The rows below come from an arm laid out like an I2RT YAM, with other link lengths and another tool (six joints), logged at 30 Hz.
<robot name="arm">
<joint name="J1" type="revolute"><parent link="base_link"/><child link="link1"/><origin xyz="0 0 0.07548"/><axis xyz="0 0 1"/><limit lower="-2.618" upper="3.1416"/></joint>
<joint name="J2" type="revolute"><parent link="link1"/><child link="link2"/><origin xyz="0.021 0.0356 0.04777" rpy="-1.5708 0 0"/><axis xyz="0 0 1"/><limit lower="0" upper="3.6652"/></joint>
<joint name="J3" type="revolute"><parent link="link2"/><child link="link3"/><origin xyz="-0.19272 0 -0.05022" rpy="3.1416 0 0"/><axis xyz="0 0 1"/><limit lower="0" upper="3.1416"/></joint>
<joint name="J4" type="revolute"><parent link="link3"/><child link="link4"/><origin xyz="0.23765 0.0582 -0.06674"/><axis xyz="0 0 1"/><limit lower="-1.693" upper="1.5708"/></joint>
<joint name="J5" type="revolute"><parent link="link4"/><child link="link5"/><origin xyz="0.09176 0.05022 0.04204" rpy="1.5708 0 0"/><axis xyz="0 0 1"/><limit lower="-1.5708" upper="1.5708"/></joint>
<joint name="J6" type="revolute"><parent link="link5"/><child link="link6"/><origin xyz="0.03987 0 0.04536" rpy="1.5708 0 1.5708"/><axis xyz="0 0 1"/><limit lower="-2.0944" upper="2.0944"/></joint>
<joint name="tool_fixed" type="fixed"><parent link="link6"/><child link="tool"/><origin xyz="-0.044 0.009 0.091" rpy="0.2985 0 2.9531"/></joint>
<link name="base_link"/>
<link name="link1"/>
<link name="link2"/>
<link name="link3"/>
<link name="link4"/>
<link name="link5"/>
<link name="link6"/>
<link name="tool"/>
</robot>
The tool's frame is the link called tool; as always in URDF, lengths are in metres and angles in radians.
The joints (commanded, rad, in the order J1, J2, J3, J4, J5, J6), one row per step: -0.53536 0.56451 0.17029 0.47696 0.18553 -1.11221; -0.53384 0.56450 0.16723 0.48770 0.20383 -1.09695; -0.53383 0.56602 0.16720 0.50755 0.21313 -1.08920; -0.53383 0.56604 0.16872 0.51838 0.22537 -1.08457; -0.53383 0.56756 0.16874 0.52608 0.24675 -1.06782; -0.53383 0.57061 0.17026 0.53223 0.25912 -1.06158; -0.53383 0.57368 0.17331 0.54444 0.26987 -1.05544; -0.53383 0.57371 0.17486 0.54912 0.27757 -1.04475; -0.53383 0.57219 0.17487 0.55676 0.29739 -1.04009; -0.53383 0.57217 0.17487 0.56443 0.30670 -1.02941; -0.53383 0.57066 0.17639 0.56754 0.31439 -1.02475; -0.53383 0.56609 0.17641 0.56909 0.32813 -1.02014
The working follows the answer.
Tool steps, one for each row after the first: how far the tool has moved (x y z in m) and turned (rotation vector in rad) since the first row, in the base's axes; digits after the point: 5 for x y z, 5 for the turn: -0.00073 -0.00102 0.00116 0.00877 -0.01756 -0.01542; -0.00091 -0.00194 0.00524 0.00603 -0.03907 -0.02379; -0.00157 -0.00317 0.00842 0.00426 -0.05360 -0.03535; -0.00270 -0.00493 0.00989 0.01511 -0.07173 -0.05481; -0.00329 -0.00615 0.01111 0.01834 -0.08090 -0.06634; -0.00367 -0.00725 0.01441 0.01777 -0.09663 -0.07600; -0.00393 -0.00775 0.01631 0.02310 -0.11007 -0.08224; -0.00556 -0.00955 0.01850 0.02368 -0.12308 -0.10104; -0.00605 -0.01016 0.02037 0.02842 -0.13818 -0.10866; -0.00662 -0.01075 0.02227 0.02950 -0.14762 -0.11543; -0.00797 -0.01180 0.02403 0.03105 -0.15766 -0.12818
Tool pose at each row, in the base's axes (x y z in m, rotation vector in rad; rounded; the steps above come from the unrounded poses): 0.27796 -0.16819 0.16876 0.97276 1.27429 -0.55541; 0.27724 -0.16921 0.16991 0.99350 1.25544 -0.55252; 0.27706 -0.17013 0.17399 1.00039 1.23162 -0.54877; 0.27639 -0.17136 0.17717 1.00905 1.21298 -0.55070; 0.27526 -0.17311 0.17864 1.03395 1.19238 -0.54922; 0.27467 -0.17433 0.17987 1.04575 1.18029 -0.55107; 0.27429 -0.17544 0.18316 1.05404 1.16173 -0.55007; 0.27403 -0.17594 0.18507 1.06452 1.14888 -0.54423; 0.27241 -0.17774 0.18725 1.07933 1.12899 -0.55094; 0.27192 -0.17834 0.18912 1.09033 1.11373 -0.54552; 0.27134 -0.17894 0.19103 1.09694 1.10257 -0.54474; 0.26999 -0.17998 0.19279 1.10793 1.08829 -0.54785

